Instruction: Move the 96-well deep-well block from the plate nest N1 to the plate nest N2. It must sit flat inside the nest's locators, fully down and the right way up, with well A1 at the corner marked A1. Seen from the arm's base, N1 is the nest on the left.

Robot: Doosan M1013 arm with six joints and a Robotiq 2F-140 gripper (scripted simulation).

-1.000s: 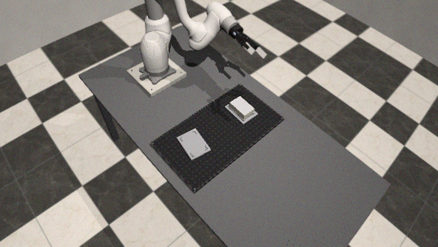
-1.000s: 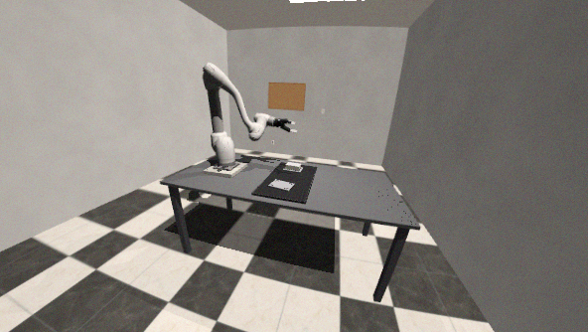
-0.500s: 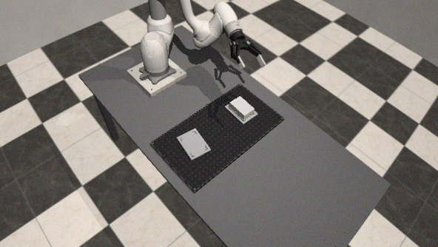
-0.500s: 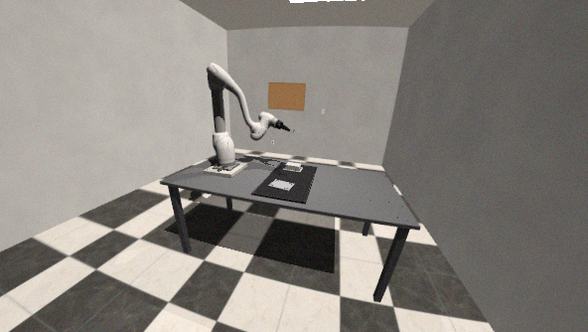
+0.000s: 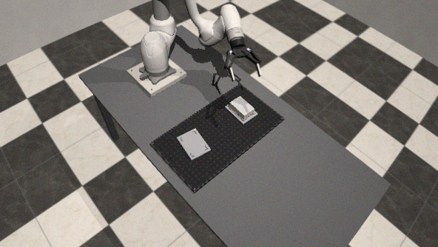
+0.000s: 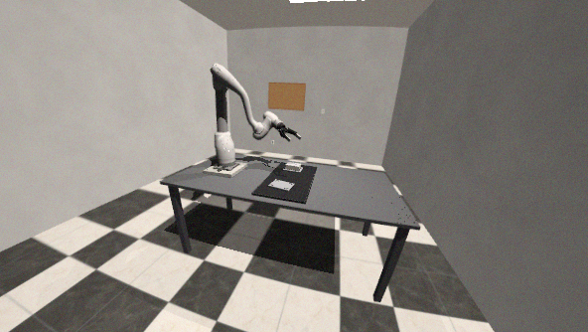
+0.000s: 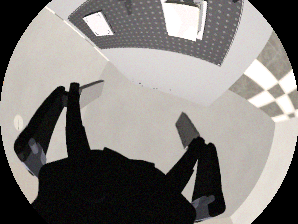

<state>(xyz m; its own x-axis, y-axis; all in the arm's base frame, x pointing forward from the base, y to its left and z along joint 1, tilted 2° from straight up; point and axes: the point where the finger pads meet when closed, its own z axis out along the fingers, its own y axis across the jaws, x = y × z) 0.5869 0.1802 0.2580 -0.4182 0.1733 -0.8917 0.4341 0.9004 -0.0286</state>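
My hand is 10 mm to the right of the white 96-well deep-well block and 260 mm above it.
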